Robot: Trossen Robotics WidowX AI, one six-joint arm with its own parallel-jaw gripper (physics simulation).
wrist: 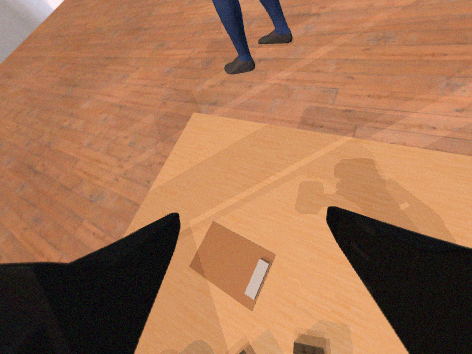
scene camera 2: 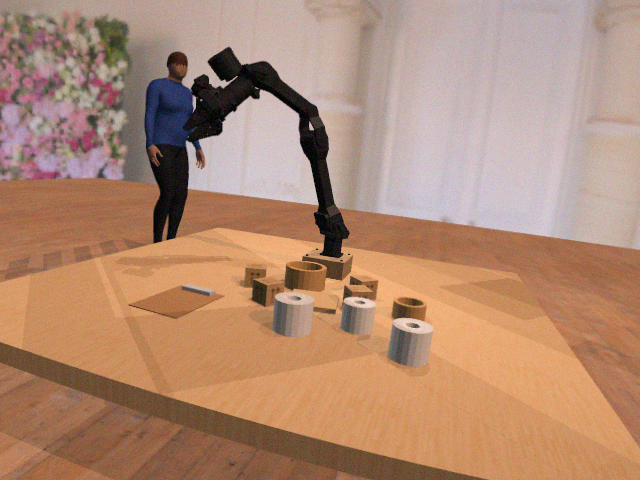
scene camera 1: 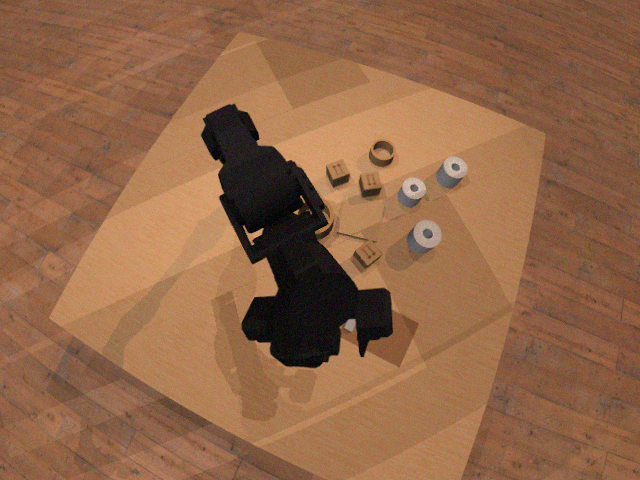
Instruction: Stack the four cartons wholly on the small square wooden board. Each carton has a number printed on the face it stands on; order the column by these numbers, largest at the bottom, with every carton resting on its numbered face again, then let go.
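Frame: origin at the arm's base, x ahead, y left, z up, level; centimetres.
Where they show: gripper, fingertip midpoint: (wrist: 253, 216) (scene camera 2: 186, 135); arm's base at its link origin: (scene camera 2: 331, 254).
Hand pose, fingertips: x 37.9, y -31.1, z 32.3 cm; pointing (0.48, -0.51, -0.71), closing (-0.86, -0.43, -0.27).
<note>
Things, the pixels of their centre, and the offset from my fingertips.
- small square wooden board at the middle of its body: (scene camera 2: 313, 300) (scene camera 1: 360, 218) dx -5.1, dy +35.6, dz -37.4 cm
- second carton at the middle of its body: (scene camera 2: 357, 298) (scene camera 1: 369, 184) dx -6.5, dy +46.2, dz -35.3 cm
- third carton at the middle of its body: (scene camera 2: 268, 291) (scene camera 1: 367, 254) dx +0.7, dy +25.7, dz -35.3 cm
- fourth carton at the middle of its body: (scene camera 2: 255, 275) dx -10.1, dy +17.4, dz -35.3 cm
- large wooden ring at the middle of its body: (scene camera 2: 305, 276) (scene camera 1: 314, 218) dx -17.3, dy +29.2, dz -35.0 cm
- smaller ring at the middle of its body: (scene camera 2: 409, 309) (scene camera 1: 382, 152) dx -7.1, dy +59.0, dz -35.9 cm
- clipboard at the middle of its body: (scene camera 2: 179, 298) (wrist: 229, 261) (scene camera 1: 379, 329) dx +11.8, dy +8.0, dz -37.4 cm
The small square wooden board (scene camera 1: 360, 212) (scene camera 2: 325, 301) lies flat on the table, bare. One carton (scene camera 1: 338, 173) (scene camera 2: 363, 283) and a second carton (scene camera 1: 370, 184) (scene camera 2: 359, 292) stand close together beside it. A third carton (scene camera 1: 367, 255) (scene camera 2: 268, 290) stands on the board's other side. A fourth carton (scene camera 2: 255, 274) stands behind the third in scene camera 2 and is hidden by the arm in scene camera 1. Arrow marks show on the cartons; the numbered faces are hidden. My gripper (scene camera 2: 189, 134) (wrist: 253, 216) is open and empty, high above the table, well away from the cartons.
A large wooden ring (scene camera 2: 305, 280) stands between the board and the arm's base; a smaller ring (scene camera 1: 382, 161) (scene camera 2: 409, 312) stands near the paired cartons. White rolls (scene camera 1: 424, 242) (scene camera 2: 293, 317), (scene camera 1: 412, 197) (scene camera 2: 358, 318), (scene camera 1: 450, 178) (scene camera 2: 409, 346) stand beyond the board. A clipboard (scene camera 1: 398, 343) (scene camera 2: 168, 304) (wrist: 225, 260) lies flat.
</note>
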